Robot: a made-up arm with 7 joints. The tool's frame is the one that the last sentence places.
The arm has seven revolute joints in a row. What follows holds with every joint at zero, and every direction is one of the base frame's. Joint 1 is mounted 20.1 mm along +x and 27.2 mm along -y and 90.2 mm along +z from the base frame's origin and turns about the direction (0.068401, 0.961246, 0.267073), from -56.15 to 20.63 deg. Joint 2 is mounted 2 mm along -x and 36.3 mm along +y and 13.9 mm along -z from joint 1 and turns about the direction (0.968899, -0.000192, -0.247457), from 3.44 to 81.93 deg. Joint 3 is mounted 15.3 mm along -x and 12.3 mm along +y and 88.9 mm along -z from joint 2 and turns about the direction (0.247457, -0.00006, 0.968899), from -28.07 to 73.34 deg. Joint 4 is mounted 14.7 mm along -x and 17.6 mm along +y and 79.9 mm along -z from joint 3 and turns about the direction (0.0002, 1, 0.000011), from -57.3 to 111.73 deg. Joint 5 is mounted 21.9 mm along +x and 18.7 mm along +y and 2.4 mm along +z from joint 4 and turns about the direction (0.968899, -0.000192, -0.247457), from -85.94 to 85.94 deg. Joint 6 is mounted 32.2 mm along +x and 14.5 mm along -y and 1.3 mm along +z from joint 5 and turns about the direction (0.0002, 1, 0.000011), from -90.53 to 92.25 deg. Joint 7 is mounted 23.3 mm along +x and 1.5 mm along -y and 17.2 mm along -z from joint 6 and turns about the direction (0.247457, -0.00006, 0.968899), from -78.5 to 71.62 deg. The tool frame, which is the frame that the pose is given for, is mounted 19.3 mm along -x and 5.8 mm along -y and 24.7 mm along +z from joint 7; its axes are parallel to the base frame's.
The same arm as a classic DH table. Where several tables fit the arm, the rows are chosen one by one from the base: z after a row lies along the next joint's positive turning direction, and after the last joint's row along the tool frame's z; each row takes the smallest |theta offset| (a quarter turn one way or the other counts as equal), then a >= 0, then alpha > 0; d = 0 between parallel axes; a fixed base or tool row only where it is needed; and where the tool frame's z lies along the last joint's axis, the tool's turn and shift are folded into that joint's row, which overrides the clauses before.
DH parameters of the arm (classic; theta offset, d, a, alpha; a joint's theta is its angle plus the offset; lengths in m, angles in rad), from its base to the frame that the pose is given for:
base (fixed): -0.0710 0.0973 0.0220 -1.3004
joint 1: -1.3111 0.0044 -0.0234 -1.5708
joint 2: 1.2915 0.0087 -0.0123 1.5708
joint 3: 1.5708 -0.1710 0.0055 -1.5708
joint 4: -1.5708 0.0363 0.0077 -1.5708
joint 5: 0.0000 0.0515 0.0092 1.5708
joint 6: 1.5708 -0.0160 0.0268 1.5708
joint 7: -1.5710 -0.0889 0.0058 0.2501
tool (fixed): 1.5712 0.1002 0.0000 0.0000
Joint limits (rad, base to tool): -0.9800..0.3601 0.0600..1.4299 -0.4899..1.2800 -1.0001..1.9501 -1.4999..1.4999 -1.5800..1.6101 -1.3701..1.2500

